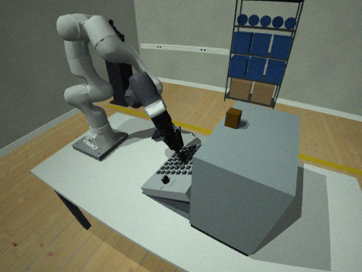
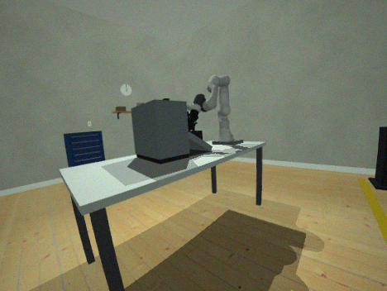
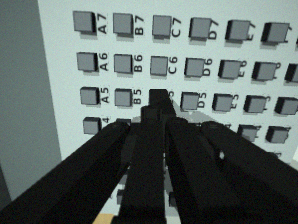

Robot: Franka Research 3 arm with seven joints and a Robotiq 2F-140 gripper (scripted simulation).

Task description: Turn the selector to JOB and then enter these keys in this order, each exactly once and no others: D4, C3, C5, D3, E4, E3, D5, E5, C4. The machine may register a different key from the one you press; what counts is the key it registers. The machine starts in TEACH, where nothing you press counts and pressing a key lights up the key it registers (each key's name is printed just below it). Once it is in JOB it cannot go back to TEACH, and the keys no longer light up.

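The key lies 30 mm ahead of my hand, 30 mm to the left of it and 40 mm below it. From my hand the other things lie so: selector knob (20 mm behind, 130 mm to the right, 50 mm below).
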